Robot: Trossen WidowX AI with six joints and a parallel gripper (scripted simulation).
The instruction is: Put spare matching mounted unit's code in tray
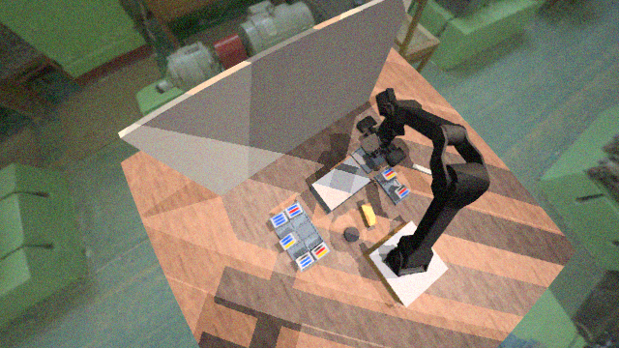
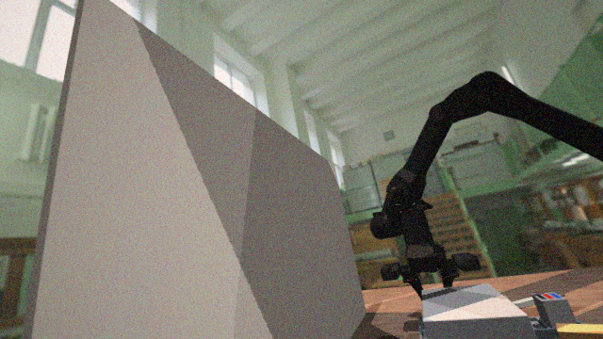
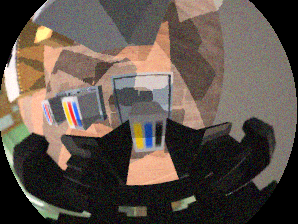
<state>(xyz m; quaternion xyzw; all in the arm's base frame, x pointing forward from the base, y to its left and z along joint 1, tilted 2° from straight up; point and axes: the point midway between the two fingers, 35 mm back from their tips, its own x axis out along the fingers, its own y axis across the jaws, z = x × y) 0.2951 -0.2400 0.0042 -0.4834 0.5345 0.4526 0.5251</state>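
The grey tray is 3 cm below my gripper tip. From my gripper tip the other things lie so: grey panel 22 cm ahead, 19 cm above, 17 cm to the left; then mounted unit 20 cm to the left, 2 cm above, 1 cm behind.
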